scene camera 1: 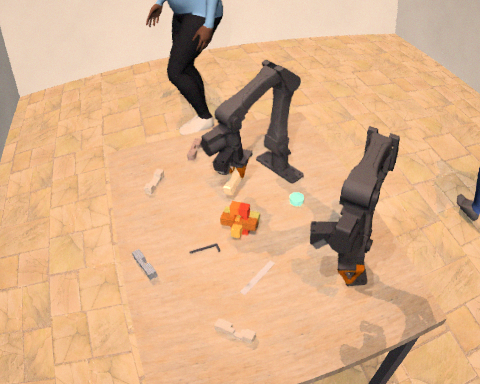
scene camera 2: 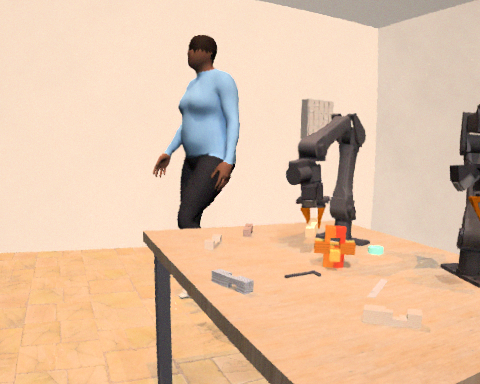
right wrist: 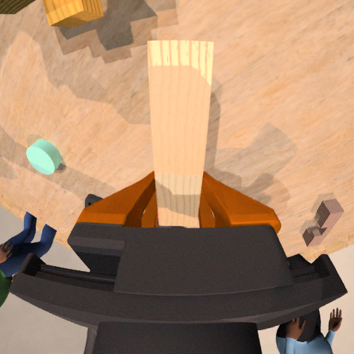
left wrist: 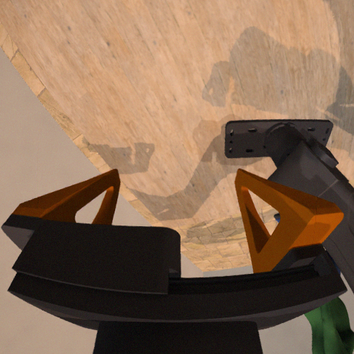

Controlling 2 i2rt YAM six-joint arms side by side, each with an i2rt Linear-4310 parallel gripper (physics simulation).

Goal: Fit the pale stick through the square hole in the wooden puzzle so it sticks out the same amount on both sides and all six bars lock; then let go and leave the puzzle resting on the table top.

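Frame: origin at the left arm's base, x back, y right, z up, level; millimetres.
Where they show: left gripper, fingertip midpoint: (scene camera 1: pixel 348 269); right gripper, fingertip midpoint: (scene camera 1: pixel 238 176); left arm's base, origin of the base link: (scene camera 1: pixel 352 260) (scene camera 2: pixel 467 276); right arm's base, origin of the base link: (scene camera 1: pixel 279 167).
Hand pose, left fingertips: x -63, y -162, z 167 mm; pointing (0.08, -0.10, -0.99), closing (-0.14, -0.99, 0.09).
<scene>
Each offset is from my left fingertips to the top centre of the thing. "spot": to the spot under its first point.
The wooden puzzle @[spot: dx -295, dy +304, dz -110 mm] (scene camera 1: pixel 240 218) (scene camera 2: pixel 334 247), made of orange, red and yellow bars, stands upright on the table top. Part of it shows at the top left of the right wrist view as a yellow-orange bar end (right wrist: pixel 75 12). My right gripper (scene camera 1: pixel 239 172) (scene camera 2: pixel 313 218) (right wrist: pixel 177 175) is shut on the pale stick @[dx -318, dy +464, dz -64 mm] (scene camera 1: pixel 232 184) (scene camera 2: pixel 311 229) (right wrist: pixel 181 115), gripping its rear end. The stick's free end is apart from the puzzle, and its tip points off to one side of the yellow-orange bar. My left gripper (scene camera 1: pixel 352 274) (left wrist: pixel 177 175) is open and empty, well away from the puzzle.
A mint disc @[dx -104, dy +442, dz -148 mm] (scene camera 1: pixel 296 199) (scene camera 2: pixel 376 250) (right wrist: pixel 44 157), a black hex key @[dx -406, dy +212, dz -159 mm] (scene camera 1: pixel 205 248) (scene camera 2: pixel 303 274), a pale strip @[dx -240, dy +110, dz -166 mm] (scene camera 1: pixel 257 277), a grey notched bar @[dx -593, dy +142, dz -139 mm] (scene camera 1: pixel 144 264) (scene camera 2: pixel 232 281), a beige notched bar @[dx -301, dy -93, dz -139 mm] (scene camera 1: pixel 235 331) (scene camera 2: pixel 392 317), a smaller pale bar @[dx -625, dy +539, dz -139 mm] (scene camera 1: pixel 154 182) and a brownish piece @[dx -490, dy +733, dz -139 mm] (scene camera 1: pixel 194 149) (right wrist: pixel 323 222) lie on the table.
</scene>
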